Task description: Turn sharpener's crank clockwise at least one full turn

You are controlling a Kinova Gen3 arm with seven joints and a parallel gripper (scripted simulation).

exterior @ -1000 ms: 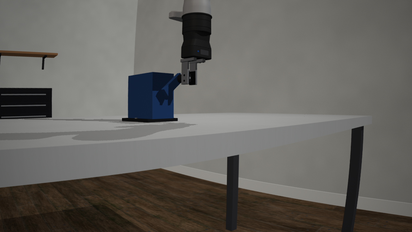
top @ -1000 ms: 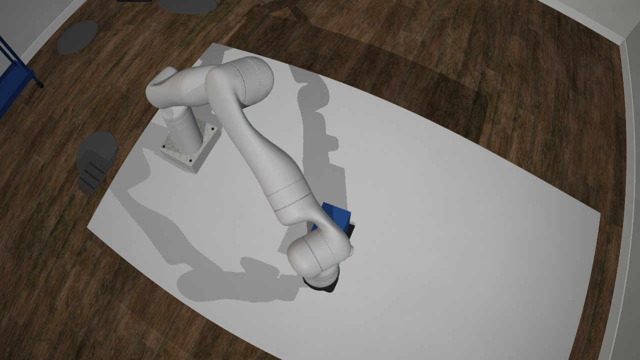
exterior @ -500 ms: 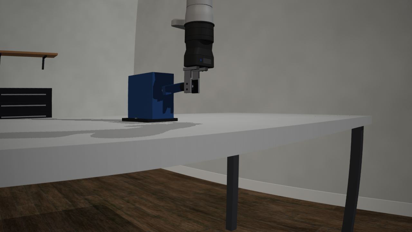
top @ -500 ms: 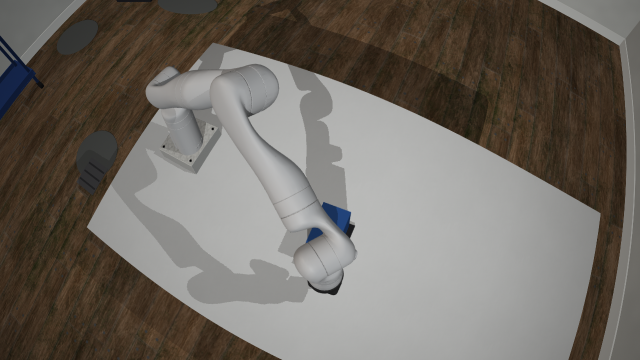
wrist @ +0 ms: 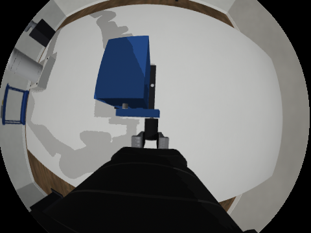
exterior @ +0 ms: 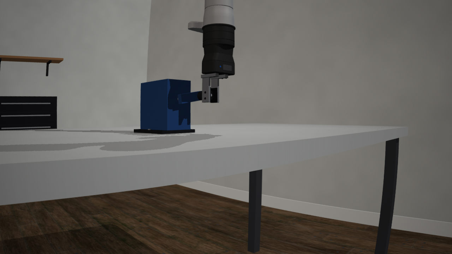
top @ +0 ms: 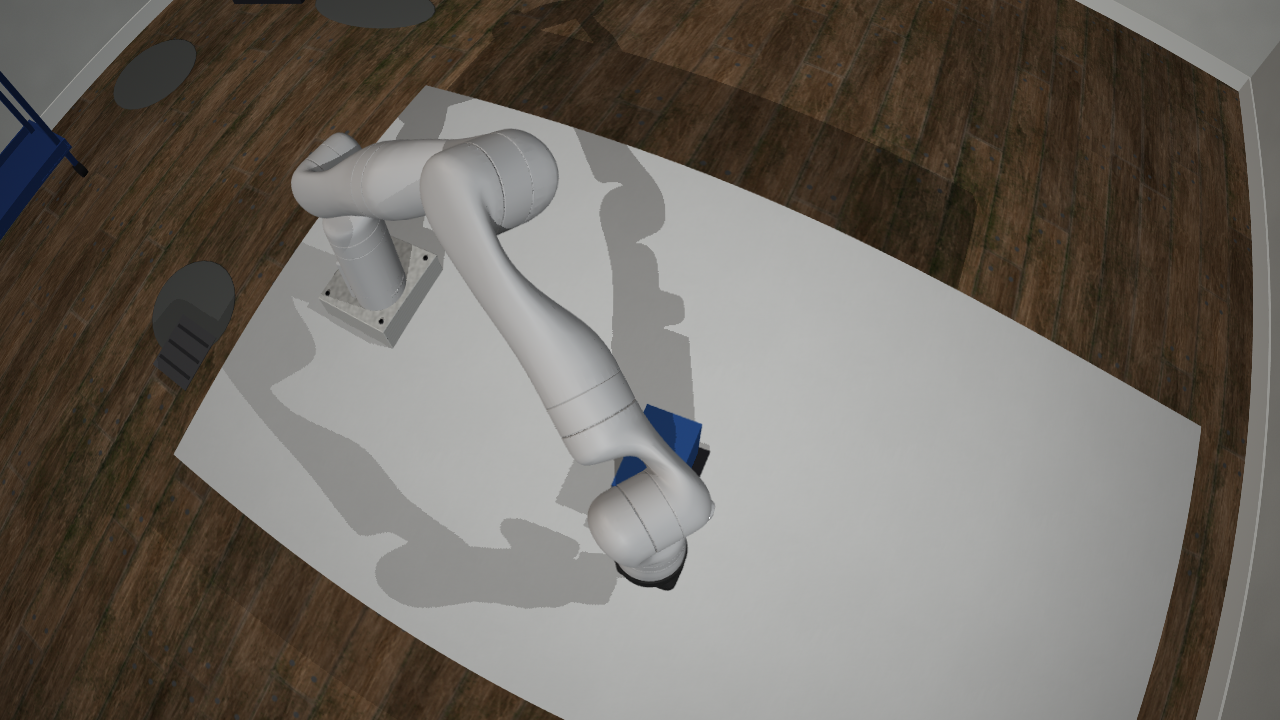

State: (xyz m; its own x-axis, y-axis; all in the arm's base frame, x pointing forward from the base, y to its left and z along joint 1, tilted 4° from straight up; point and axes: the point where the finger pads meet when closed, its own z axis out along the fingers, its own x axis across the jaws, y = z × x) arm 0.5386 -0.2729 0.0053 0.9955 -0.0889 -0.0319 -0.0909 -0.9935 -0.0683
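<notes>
My hand is 2 cm to the right of the black handle. From my hand the other things lie so: crank 2 cm to the left.
</notes>
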